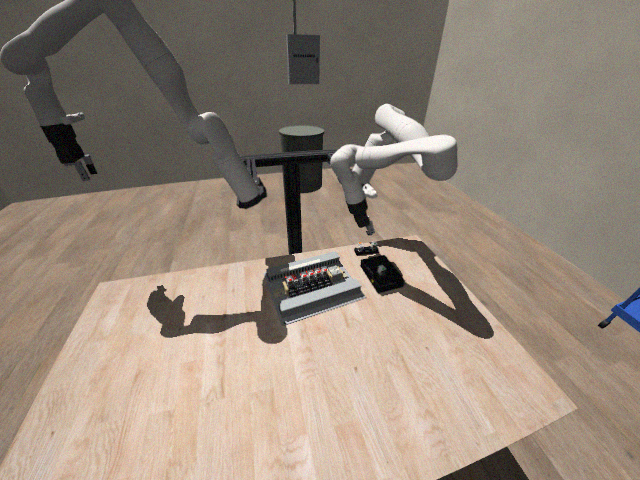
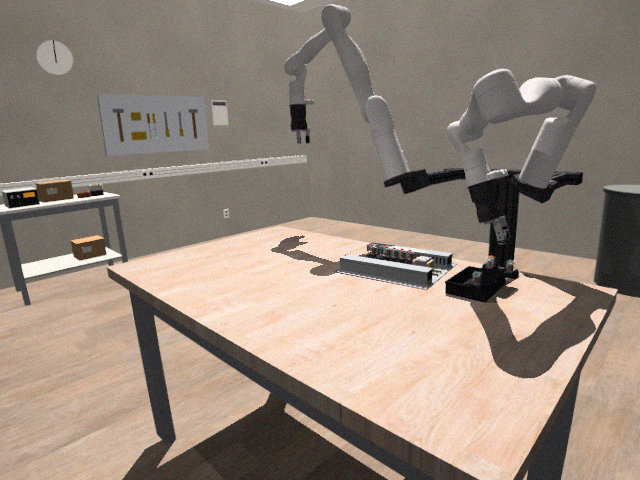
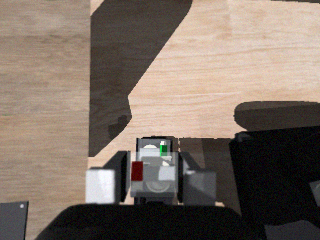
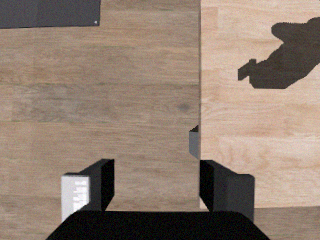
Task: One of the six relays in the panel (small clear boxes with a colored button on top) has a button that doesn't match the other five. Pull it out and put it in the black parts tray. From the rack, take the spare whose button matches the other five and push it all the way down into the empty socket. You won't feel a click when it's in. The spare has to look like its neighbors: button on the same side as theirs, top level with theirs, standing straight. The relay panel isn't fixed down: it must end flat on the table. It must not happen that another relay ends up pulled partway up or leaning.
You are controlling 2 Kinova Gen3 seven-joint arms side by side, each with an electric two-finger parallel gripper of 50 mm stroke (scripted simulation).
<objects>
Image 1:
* my right gripper: 90, 177
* relay panel: 313, 298
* black parts tray: 385, 283
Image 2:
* my left gripper: 504, 239
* relay panel: 429, 266
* black parts tray: 452, 286
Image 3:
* my left gripper: 152, 168
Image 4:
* my right gripper: 157, 177
</objects>
